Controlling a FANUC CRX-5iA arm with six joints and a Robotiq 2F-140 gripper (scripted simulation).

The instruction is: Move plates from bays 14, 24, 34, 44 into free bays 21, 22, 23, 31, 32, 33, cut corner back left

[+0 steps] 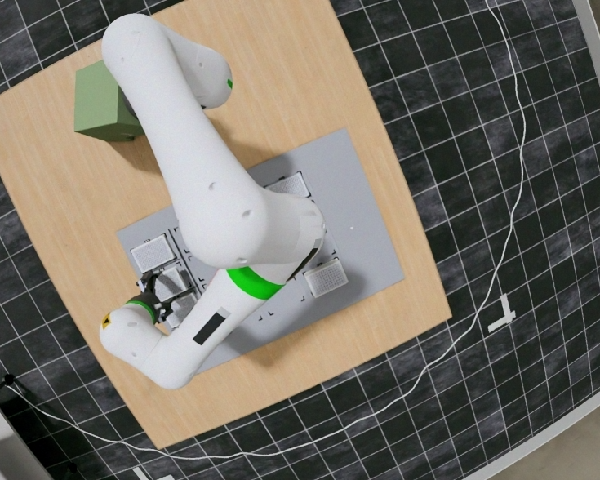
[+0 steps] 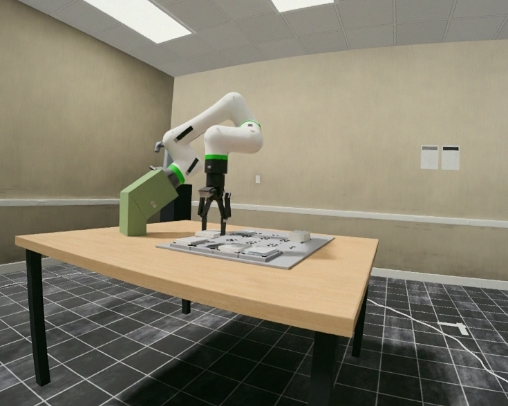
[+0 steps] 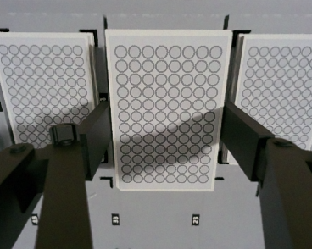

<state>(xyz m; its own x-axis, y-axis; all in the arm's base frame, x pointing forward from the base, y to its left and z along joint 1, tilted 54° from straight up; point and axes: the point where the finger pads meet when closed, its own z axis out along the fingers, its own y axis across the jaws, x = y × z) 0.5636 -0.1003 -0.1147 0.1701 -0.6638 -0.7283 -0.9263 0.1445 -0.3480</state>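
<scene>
The sealed plate is 46 cm to the left of my hand, 19 cm behind it and 8 cm below it. Round my hand: white block (52 cm to the left, 12 cm ahead, 7 cm below).
</scene>
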